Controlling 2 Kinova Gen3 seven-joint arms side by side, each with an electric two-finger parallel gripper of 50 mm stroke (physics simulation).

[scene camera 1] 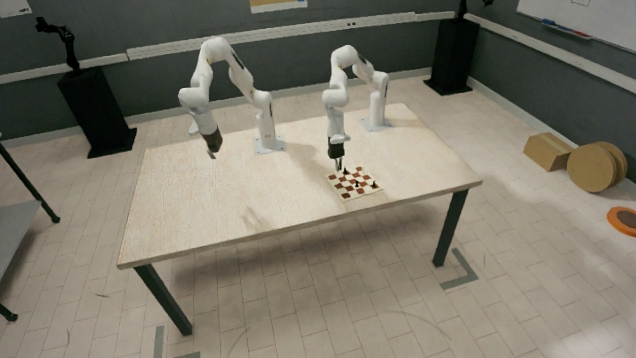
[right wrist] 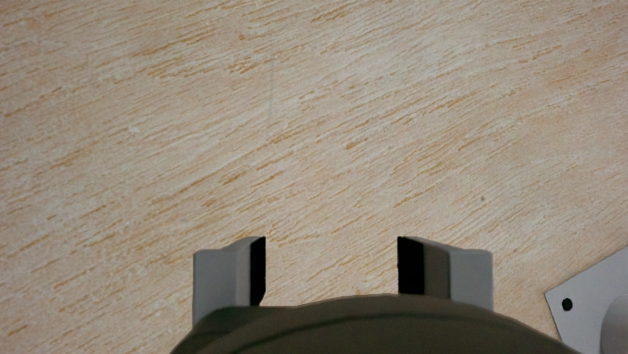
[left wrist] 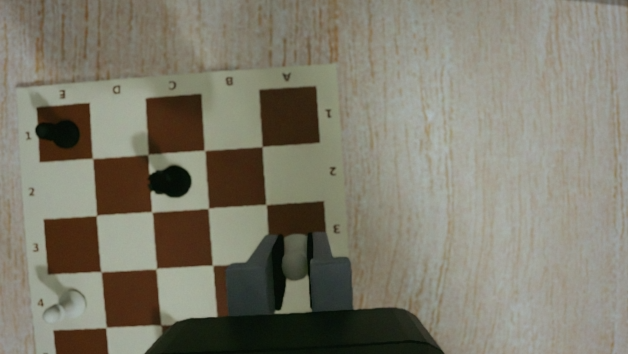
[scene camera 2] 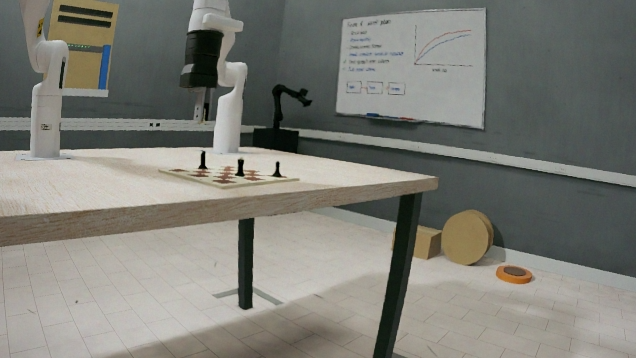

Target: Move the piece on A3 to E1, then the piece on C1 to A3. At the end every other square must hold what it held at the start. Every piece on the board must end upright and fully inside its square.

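Frame: origin at the left arm's base, x back, y up, z left, level; millimetres.
Seen in the pictures: left gripper, fingertip midpoint: (scene camera 1: 338, 169) (left wrist: 296, 259) (scene camera 2: 201, 120); right gripper, fingertip midpoint: (scene camera 1: 215, 153) (right wrist: 331, 265); left arm's base, origin of the base link: (scene camera 1: 376, 123) (scene camera 2: 226, 152); right arm's base, origin of the base link: (scene camera 1: 269, 144) (scene camera 2: 45, 156).
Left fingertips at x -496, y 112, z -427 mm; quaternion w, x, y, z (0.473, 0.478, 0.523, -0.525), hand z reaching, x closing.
Offsets run from my left fingertips to a thing's top centre. "spot": to the spot under its first point. Level surfaces: height alone.
My left gripper (scene camera 1: 339, 165) (scene camera 2: 202, 119) (left wrist: 296, 259) is shut on a white piece {dx -1, dy +25, dz +0 mm} (left wrist: 295, 262), held above the board {dx +10, dy -106, dz +78 mm} (scene camera 1: 367, 193) (scene camera 2: 220, 186) (left wrist: 200, 82). In the left wrist view the fingers overlap the A3 square {spot: dx -9, dy -106, dz +3 mm} (left wrist: 296, 215), partly hidden, and the row-4 square beyond it. A black piece {dx -56, dy -75, dz +161 mm} (scene camera 1: 374, 184) (scene camera 2: 277, 170) (left wrist: 67, 134) stands on the dark E1 square {spot: dx -42, dy -106, dz +161 mm} (left wrist: 65, 155). The C1 square {spot: dx -69, dy -106, dz +86 mm} (left wrist: 175, 120) holds no piece. My right gripper (scene camera 1: 212, 155) (right wrist: 331, 265) is open and empty, above the table away from the board.
A black piece {dx -28, dy -73, dz +84 mm} (scene camera 1: 357, 184) (scene camera 2: 240, 168) (left wrist: 172, 181) stands on C2. A white piece {dx +58, dy -75, dz +152 mm} (left wrist: 75, 302) stands on E4. Another black piece {dx +90, dy -67, dz +67 mm} (scene camera 1: 346, 171) (scene camera 2: 202, 160) stands toward the arms' side of the board. The table {dy -112 mm} (scene camera 1: 240, 200) extends left of the board in scene camera 1.
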